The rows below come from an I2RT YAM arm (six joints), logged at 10 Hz.
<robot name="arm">
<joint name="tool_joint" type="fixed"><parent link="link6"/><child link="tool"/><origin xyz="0 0 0" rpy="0 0 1.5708"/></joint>
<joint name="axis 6" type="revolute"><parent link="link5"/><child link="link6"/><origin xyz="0.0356 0 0.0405" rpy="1.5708 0 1.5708"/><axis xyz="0 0 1"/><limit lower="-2.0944" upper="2.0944"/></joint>
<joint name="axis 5" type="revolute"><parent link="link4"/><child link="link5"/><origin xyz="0.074 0.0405 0.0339" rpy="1.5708 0 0"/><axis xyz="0 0 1"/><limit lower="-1.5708" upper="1.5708"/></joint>
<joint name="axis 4" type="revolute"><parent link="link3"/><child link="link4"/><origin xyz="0.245 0.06 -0.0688" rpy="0 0 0"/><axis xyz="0 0 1"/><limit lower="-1.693" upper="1.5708"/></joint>
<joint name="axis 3" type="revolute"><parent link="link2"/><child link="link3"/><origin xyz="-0.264 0 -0.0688" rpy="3.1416 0 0"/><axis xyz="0 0 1"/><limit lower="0" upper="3.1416"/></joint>
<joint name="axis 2" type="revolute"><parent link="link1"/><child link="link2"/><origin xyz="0.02 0.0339 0.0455" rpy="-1.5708 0 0"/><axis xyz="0 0 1"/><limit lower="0" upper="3.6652"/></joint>
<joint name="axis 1" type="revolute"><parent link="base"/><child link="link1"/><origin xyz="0 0 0.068" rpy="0 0 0"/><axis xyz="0 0 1"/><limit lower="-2.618" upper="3.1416"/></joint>
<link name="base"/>
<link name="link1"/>
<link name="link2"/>
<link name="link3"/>
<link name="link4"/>
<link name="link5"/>
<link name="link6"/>
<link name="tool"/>
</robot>
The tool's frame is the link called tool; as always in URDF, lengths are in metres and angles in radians.
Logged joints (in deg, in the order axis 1, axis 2, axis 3, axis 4, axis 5, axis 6), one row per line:
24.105, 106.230, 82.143, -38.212, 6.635, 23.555
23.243, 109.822, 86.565, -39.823, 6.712, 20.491
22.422, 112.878, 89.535, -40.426, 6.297, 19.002
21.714, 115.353, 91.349, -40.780, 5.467, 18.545
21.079, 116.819, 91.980, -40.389, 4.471, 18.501
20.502, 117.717, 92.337, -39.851, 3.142, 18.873
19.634, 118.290, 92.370, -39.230, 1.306, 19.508
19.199, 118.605, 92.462, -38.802, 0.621, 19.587
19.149, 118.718, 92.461, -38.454, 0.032, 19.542
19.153, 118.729, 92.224, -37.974, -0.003, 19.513
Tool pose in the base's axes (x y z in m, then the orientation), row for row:
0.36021, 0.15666, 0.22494, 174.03, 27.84, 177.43
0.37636, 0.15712, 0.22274, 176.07, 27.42, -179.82
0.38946, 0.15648, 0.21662, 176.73, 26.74, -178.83
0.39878, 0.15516, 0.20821, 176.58, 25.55, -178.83
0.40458, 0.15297, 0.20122, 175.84, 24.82, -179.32
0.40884, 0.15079, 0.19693, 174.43, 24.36, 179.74
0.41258, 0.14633, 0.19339, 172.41, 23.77, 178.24
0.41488, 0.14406, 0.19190, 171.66, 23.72, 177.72
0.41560, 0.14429, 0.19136, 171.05, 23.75, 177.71
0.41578, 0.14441, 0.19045, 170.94, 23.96, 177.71
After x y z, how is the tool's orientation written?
As angles about the fixed x, y, z axes (roll, pitch, yaw), in degrees.
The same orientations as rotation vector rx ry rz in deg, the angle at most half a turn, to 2 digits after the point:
1.44, 151.90, 7.07
-1.52, 152.50, 5.29
-2.60, 153.21, 4.75
-2.62, 154.40, 4.97
-2.16, 155.10, 5.84
-1.28, 155.47, 7.49
0.22, 155.86, 9.83
0.71, 155.81, 10.71
0.55, 155.72, 11.53
0.49, 155.50, 11.66

